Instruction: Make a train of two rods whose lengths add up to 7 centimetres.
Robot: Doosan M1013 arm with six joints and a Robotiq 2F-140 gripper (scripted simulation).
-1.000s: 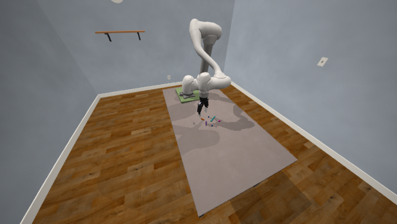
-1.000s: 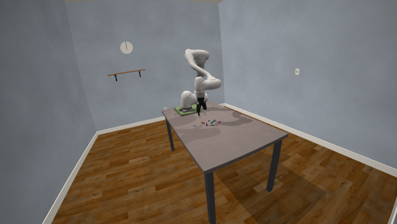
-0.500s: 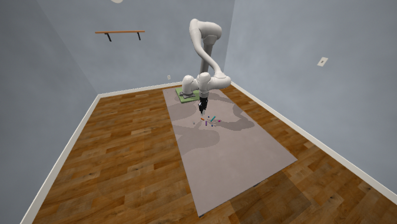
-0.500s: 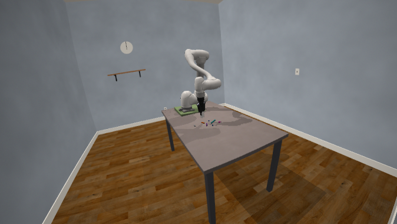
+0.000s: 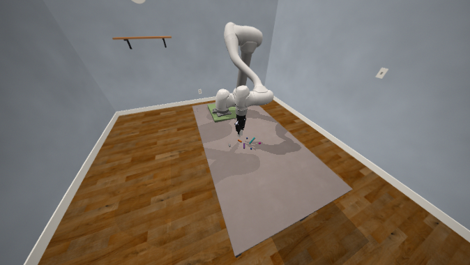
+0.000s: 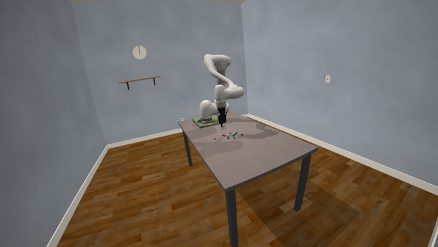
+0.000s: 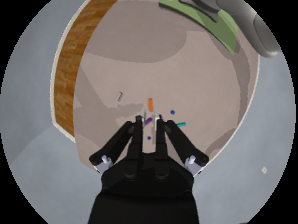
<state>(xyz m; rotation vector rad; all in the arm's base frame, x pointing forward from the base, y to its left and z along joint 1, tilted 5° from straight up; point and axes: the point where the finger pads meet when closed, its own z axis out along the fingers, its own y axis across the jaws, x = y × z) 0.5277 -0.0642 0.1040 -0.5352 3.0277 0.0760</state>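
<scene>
Now: hand 10 cm above the orange rod. From my hand the other things lie so: purple rod (7 cm ahead, 10 cm below); then blue rod (8 cm to the left, 10 cm below); then grey rod (11 cm to the right, 10 cm below).
</scene>
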